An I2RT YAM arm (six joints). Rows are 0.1 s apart.
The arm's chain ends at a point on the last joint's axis. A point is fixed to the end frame.
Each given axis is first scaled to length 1.
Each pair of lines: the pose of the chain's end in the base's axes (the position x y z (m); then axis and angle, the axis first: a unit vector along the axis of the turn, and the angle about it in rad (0 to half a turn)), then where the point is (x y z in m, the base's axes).
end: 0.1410, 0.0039, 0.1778, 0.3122, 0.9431, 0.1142, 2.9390
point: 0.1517 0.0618 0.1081
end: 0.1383, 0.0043, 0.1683, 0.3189, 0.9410, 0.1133, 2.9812
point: 0.1466 0.0631 0.0990
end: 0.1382, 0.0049, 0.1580, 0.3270, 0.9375, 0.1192, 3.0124
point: 0.1455 0.0652 0.0898
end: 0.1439, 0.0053, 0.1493, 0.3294, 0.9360, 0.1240, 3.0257
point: 0.1507 0.0665 0.0819
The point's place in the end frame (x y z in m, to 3 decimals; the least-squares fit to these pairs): 0.035 0.032 0.078
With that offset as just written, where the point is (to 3 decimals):
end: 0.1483, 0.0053, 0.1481, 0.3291, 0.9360, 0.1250, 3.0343
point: 0.155 0.067 0.081
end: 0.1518, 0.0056, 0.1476, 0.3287, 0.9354, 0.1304, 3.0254
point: 0.159 0.068 0.081
